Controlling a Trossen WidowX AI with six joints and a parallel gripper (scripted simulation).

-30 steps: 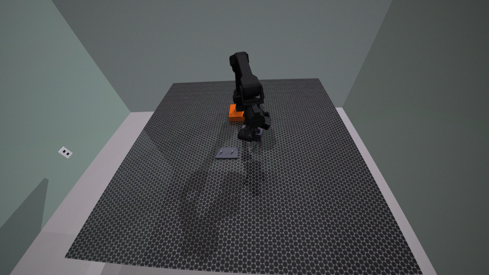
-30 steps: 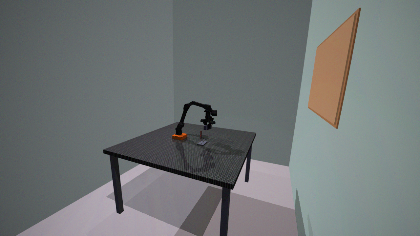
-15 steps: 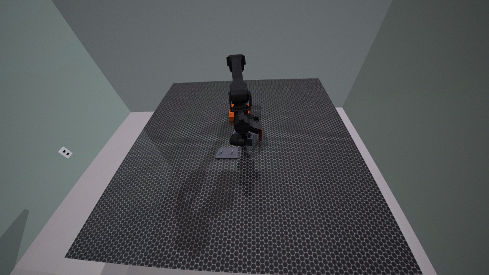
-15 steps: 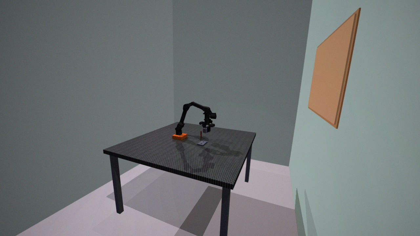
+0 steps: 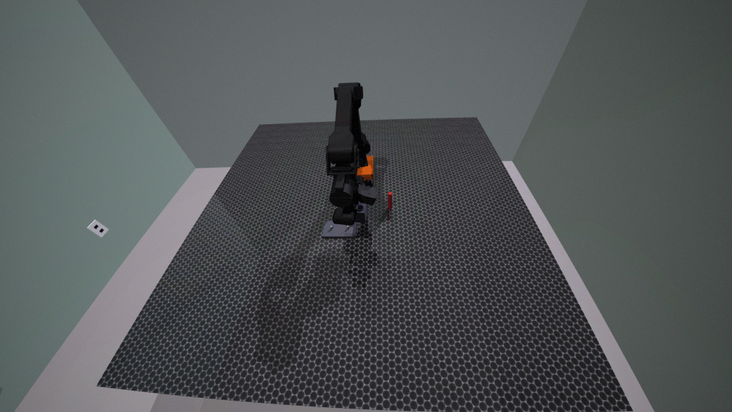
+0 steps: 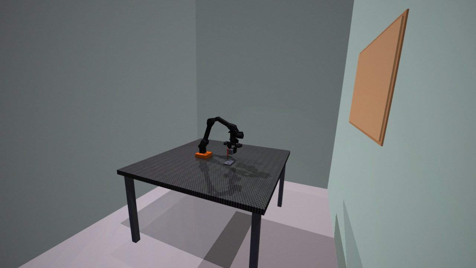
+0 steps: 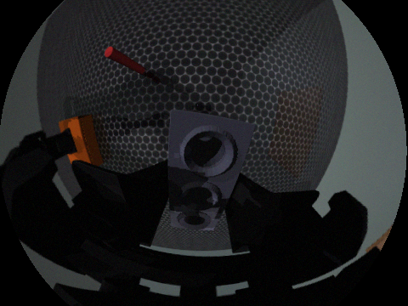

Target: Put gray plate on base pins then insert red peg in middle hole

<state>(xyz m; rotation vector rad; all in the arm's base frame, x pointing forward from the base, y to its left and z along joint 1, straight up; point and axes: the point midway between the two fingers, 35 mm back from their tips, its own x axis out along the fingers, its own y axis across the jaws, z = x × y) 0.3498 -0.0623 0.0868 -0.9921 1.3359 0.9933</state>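
Now: gripper tip 2 cm past the base, 5 cm to the left of it and 8 cm above it. Also, from my gripper tip: red peg (9 cm behind, 15 cm to the left, 5 cm below); then gray plate (3 cm above).
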